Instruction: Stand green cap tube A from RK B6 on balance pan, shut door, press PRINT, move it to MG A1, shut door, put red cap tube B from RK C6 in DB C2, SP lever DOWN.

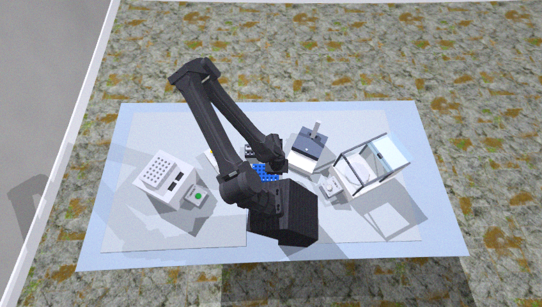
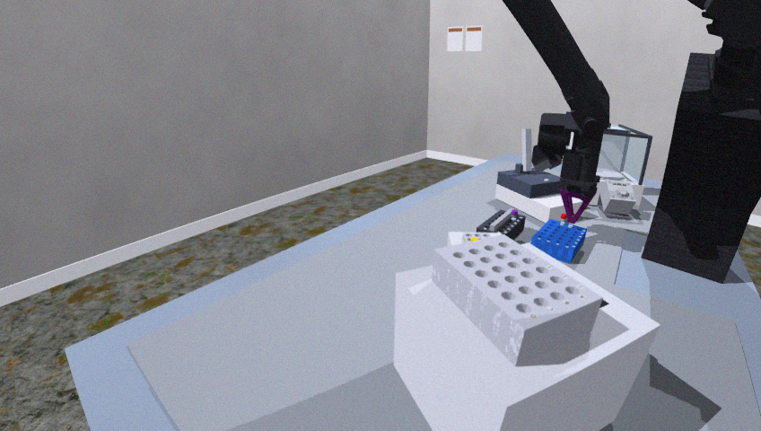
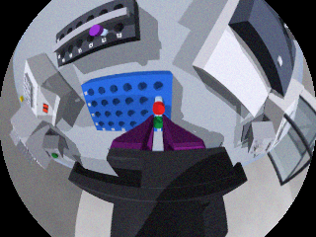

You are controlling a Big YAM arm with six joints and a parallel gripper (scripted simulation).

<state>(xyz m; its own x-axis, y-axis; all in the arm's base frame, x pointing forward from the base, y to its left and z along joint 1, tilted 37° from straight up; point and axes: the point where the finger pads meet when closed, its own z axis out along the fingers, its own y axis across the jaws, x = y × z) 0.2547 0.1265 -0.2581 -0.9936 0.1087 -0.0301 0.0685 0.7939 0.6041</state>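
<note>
My hand is 10 mm short of the blue rack RK, 50 mm to the right of it and 30 mm above it. From my hand the other things lie so: magnet block 130 mm ahead, 80 mm to the left, 30 mm below; then white print key 90 mm behind, 240 mm to the right, 20 mm above; then dry block 80 mm ahead, 250 mm to the left, 20 mm below.
</note>
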